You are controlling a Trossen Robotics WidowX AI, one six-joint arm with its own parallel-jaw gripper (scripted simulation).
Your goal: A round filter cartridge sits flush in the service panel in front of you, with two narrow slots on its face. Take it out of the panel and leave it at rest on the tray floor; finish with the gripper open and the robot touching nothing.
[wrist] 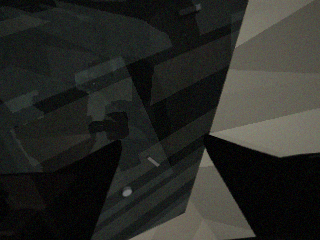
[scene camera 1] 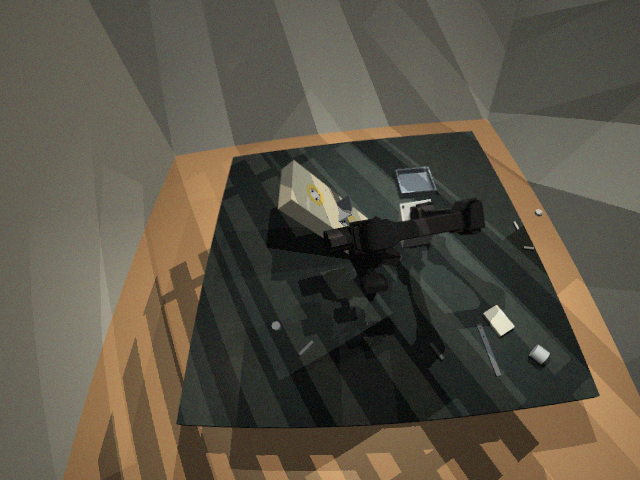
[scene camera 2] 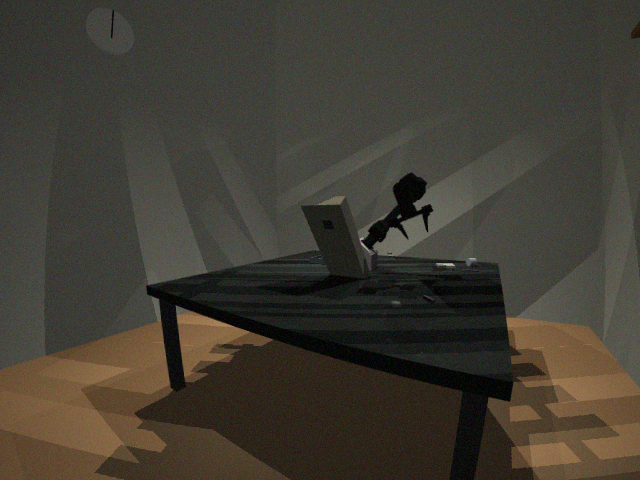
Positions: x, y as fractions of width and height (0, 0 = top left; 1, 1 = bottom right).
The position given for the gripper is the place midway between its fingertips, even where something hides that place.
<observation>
The gripper (scene camera 1: 0.57, 0.61) is open, holding nothing. Further things: a service panel (scene camera 2: 0.52, 0.46) and a grey tray (scene camera 1: 0.65, 0.38).
The gripper also shows in the wrist view (wrist: 0.51, 0.59). The service panel is seen too in scene camera 1 (scene camera 1: 0.46, 0.42).
</observation>
